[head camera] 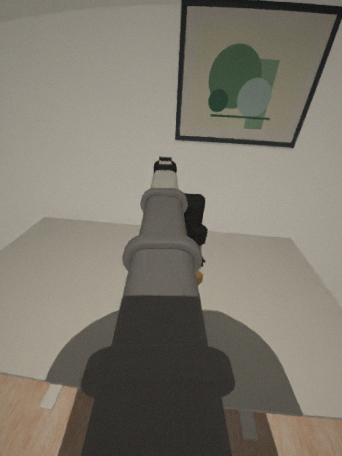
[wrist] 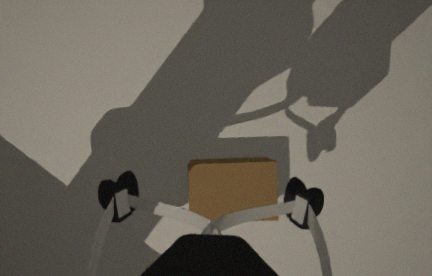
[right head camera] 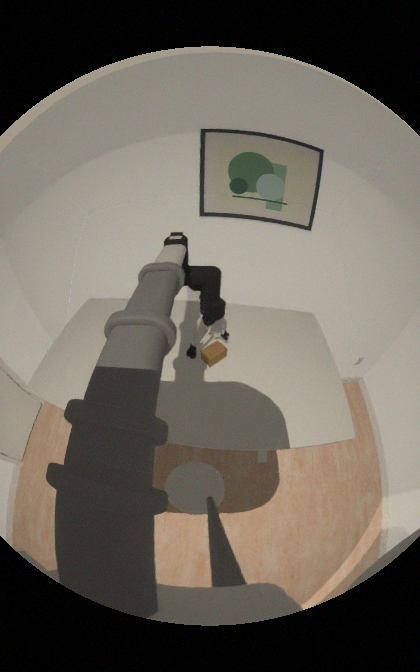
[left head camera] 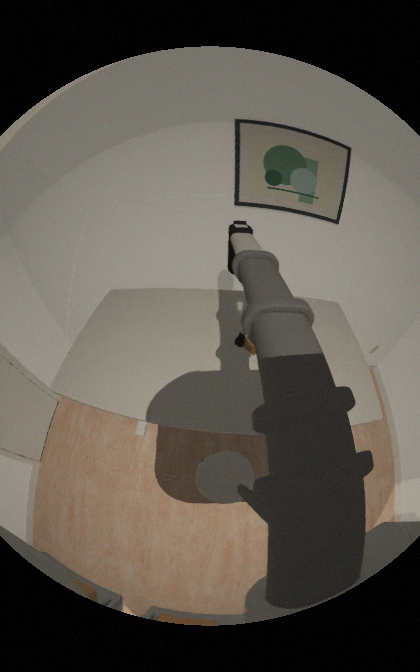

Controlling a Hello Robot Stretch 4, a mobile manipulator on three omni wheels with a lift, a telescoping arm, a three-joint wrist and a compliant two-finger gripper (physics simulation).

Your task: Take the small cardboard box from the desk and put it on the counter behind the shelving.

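Note:
The small cardboard box is a plain brown block at the white desk. In the head and left head views the arm hides much of it. My gripper is open over the desk, its fingers wide apart. In the wrist view the box shows between the two fingertips, nearer the right one, with its edges roughly square to the gripper. A gap shows on the left; contact on the right is unclear. The counter and the shelving do not show.
The extended arm reaches across the desk toward the wall. A framed green picture hangs on that wall. Wooden floor lies in front of the desk. Arm shadows fall across the desk top.

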